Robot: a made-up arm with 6 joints.
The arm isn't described. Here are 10 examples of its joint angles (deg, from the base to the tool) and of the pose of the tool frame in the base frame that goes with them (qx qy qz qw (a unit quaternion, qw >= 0); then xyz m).
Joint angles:
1: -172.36 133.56 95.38 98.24 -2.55 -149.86
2: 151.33 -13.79 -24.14 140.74 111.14 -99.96
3: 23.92 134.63 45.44 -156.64 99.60 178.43
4: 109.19 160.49 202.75 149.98 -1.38 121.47
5: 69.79 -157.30 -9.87 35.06 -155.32 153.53
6: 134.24 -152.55 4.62 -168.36 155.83 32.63
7: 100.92 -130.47 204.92 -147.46 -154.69 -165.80
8: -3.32 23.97 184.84 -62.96 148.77 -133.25
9: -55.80 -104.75 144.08 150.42 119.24 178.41
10: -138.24 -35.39 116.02 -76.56 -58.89 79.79
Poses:
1: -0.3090 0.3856 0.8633 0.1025 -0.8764 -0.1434 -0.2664
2: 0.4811 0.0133 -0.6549 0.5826 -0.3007 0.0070 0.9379
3: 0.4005 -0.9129 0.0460 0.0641 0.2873 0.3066 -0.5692
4: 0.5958 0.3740 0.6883 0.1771 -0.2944 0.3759 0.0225
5: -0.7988 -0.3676 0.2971 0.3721 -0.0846 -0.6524 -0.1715
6: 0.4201 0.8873 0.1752 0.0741 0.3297 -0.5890 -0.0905
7: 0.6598 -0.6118 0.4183 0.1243 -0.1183 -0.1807 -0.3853
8: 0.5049 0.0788 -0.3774 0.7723 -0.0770 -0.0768 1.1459
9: -0.6294 -0.6568 -0.1995 0.3643 -0.2529 0.6482 -0.2883
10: -0.9332 0.1495 -0.2582 0.2002 0.4500 0.4574 1.1467
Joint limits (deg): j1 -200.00..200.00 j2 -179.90..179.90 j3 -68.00..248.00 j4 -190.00..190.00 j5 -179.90..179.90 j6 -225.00..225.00
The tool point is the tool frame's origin. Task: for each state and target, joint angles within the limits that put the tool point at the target. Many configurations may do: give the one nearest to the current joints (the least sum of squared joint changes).
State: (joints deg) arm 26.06 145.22 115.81 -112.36 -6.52 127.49
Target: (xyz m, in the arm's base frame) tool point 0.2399 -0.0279 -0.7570
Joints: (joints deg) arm -5.80 160.39 97.84 -88.87 -6.52 127.49
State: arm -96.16 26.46 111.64 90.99 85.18 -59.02
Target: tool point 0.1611 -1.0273 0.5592
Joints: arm -81.58 77.67 72.48 92.89 85.18 -59.02
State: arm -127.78 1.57 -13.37 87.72 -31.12 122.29
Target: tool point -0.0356 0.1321 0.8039
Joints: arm -123.91 -51.94 -54.18 54.64 -31.12 122.29
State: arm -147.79 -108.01 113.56 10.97 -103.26 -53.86
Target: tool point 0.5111 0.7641 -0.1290
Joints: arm -134.68 -100.41 120.88 12.86 -103.26 -53.86
